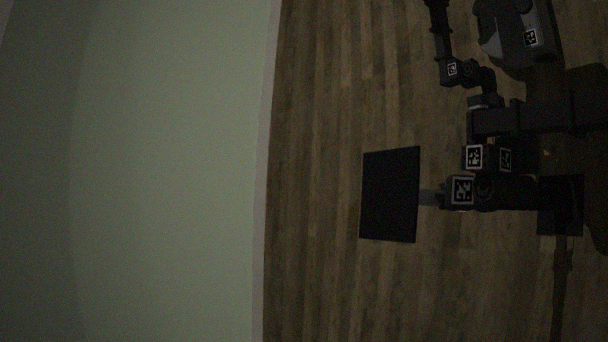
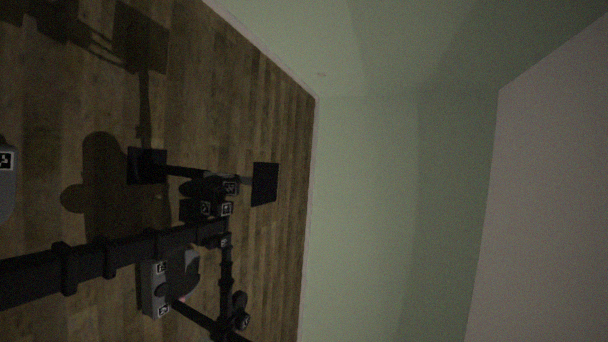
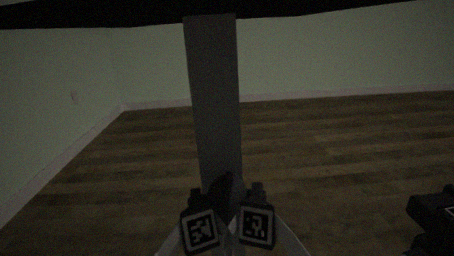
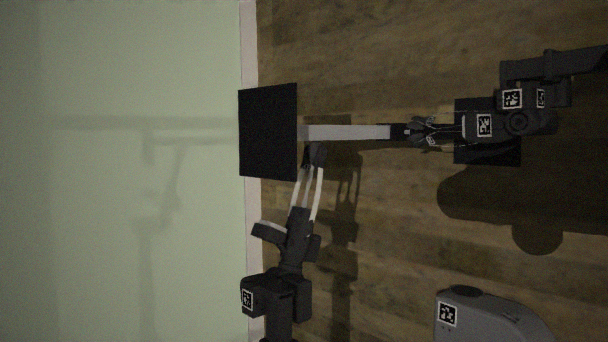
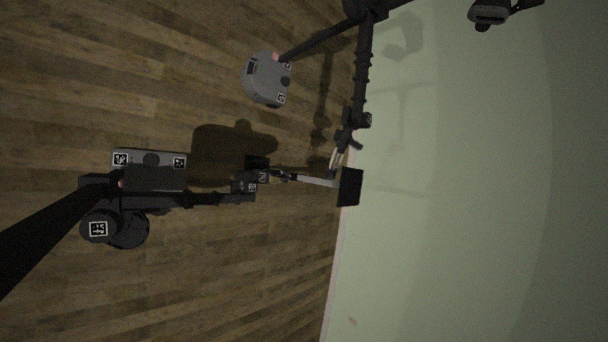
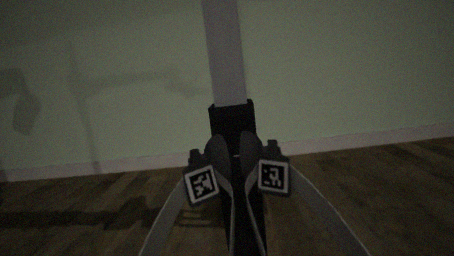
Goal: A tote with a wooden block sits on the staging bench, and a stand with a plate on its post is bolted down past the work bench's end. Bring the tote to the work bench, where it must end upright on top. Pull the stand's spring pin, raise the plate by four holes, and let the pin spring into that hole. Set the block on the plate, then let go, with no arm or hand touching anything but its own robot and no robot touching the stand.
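The stand's black plate (image 1: 390,195) (image 2: 265,184) (image 4: 267,132) (image 5: 350,186) sits atop the light post (image 3: 215,100) (image 4: 350,132) (image 6: 226,55), which rises from a dark sleeve (image 6: 231,120). My r1 gripper (image 3: 225,195) (image 4: 315,152) (image 5: 331,174) is shut and empty, close against the post below the plate; I cannot tell whether it touches. My r2 gripper (image 4: 425,132) (image 5: 286,176) (image 6: 234,150) is at the sleeve, its pads almost together on the spring pin (image 4: 407,132) (image 6: 236,156). The pin's depth in its hole is hidden. Tote, block and benches do not show.
The stand's dark foot (image 4: 507,157) is on the wooden floor beside a wall (image 4: 150,75) (image 5: 425,250). r1's base (image 4: 485,320) (image 5: 267,80) and r2's base (image 1: 540,47) are near the stand. The two arms reach in close together, one above the other.
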